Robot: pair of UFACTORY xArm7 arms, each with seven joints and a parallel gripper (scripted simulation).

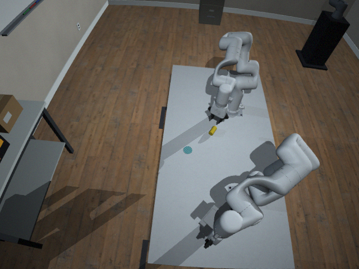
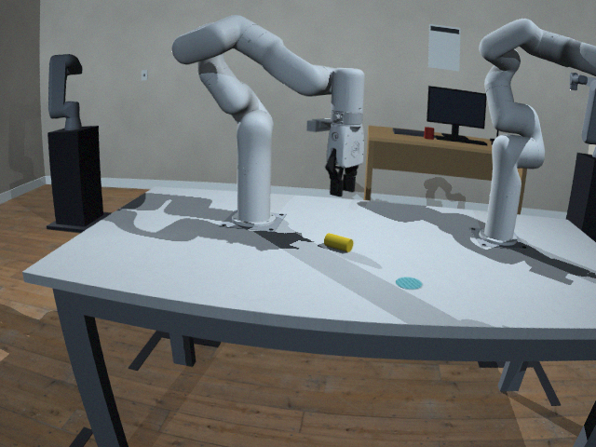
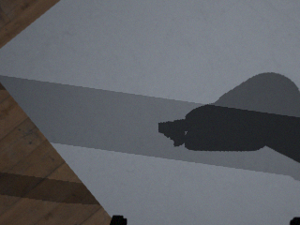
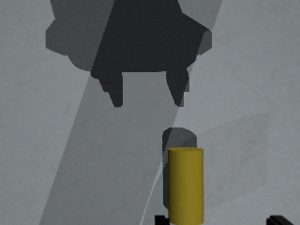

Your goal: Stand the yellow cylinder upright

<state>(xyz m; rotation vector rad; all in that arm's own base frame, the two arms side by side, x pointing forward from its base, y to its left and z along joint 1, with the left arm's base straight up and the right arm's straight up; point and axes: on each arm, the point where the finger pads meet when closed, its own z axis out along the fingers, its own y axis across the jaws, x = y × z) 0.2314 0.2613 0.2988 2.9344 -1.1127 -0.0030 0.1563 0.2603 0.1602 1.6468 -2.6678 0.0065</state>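
Observation:
Now: the yellow tall cylinder 14 cm below my right hand. Round my right hand: cyan circle 17 cm ahead, 16 cm to the left, 16 cm below.

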